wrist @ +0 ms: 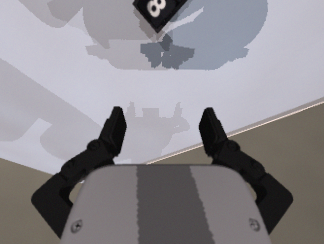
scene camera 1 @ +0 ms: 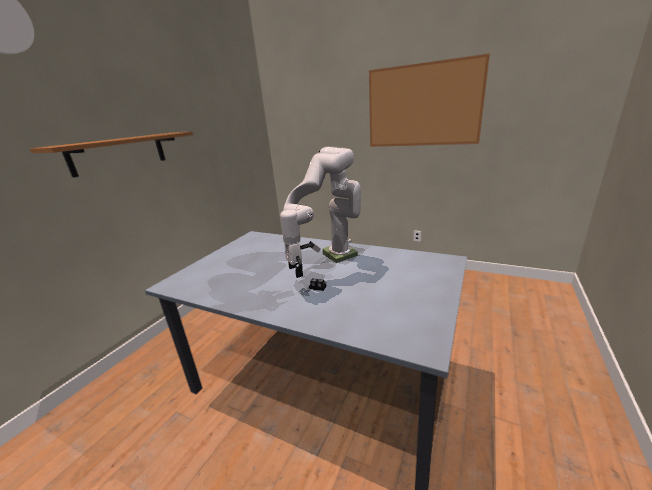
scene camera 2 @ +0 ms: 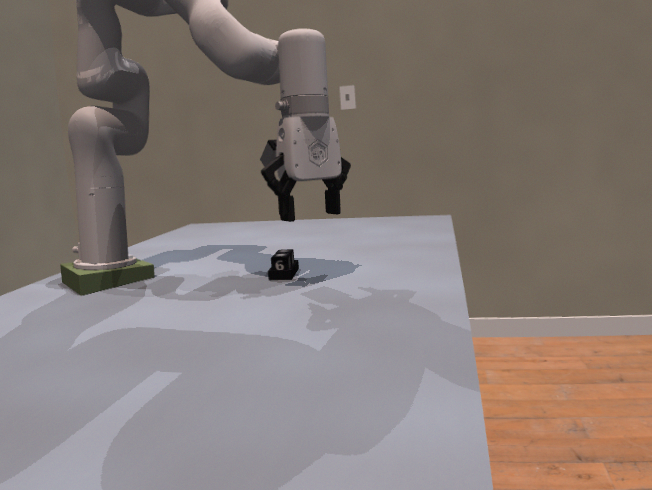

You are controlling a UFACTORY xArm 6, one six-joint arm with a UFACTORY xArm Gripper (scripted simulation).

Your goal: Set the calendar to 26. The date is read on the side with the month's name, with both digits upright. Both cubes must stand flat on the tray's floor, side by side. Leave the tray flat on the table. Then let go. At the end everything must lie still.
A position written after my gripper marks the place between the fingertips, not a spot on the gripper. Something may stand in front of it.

Observation:
In view: my gripper (scene camera 2: 311, 217).
My gripper also shows in the wrist view (wrist: 163, 116).

